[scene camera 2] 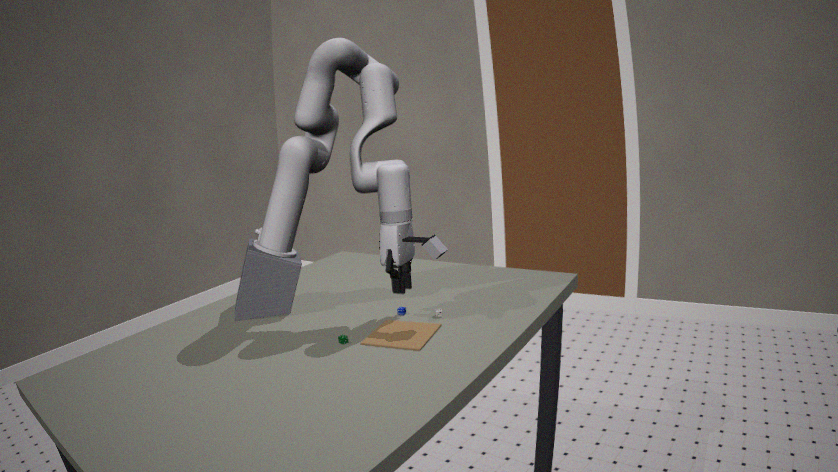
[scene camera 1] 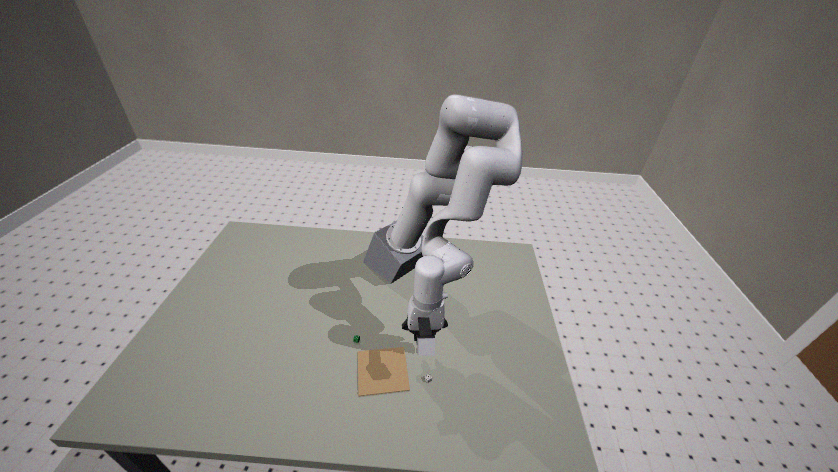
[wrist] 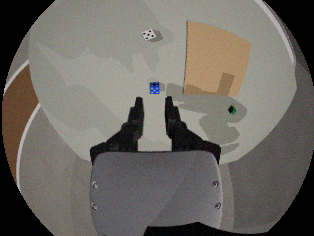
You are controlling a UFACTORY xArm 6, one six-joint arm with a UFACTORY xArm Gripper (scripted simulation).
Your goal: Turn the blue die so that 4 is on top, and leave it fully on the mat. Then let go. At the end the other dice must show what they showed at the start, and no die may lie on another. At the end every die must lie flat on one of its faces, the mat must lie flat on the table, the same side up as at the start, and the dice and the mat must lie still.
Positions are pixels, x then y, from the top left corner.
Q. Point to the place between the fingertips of my gripper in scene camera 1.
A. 423,340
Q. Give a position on a tan mat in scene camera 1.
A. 381,371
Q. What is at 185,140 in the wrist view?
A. My gripper.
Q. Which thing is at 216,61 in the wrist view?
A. A tan mat.
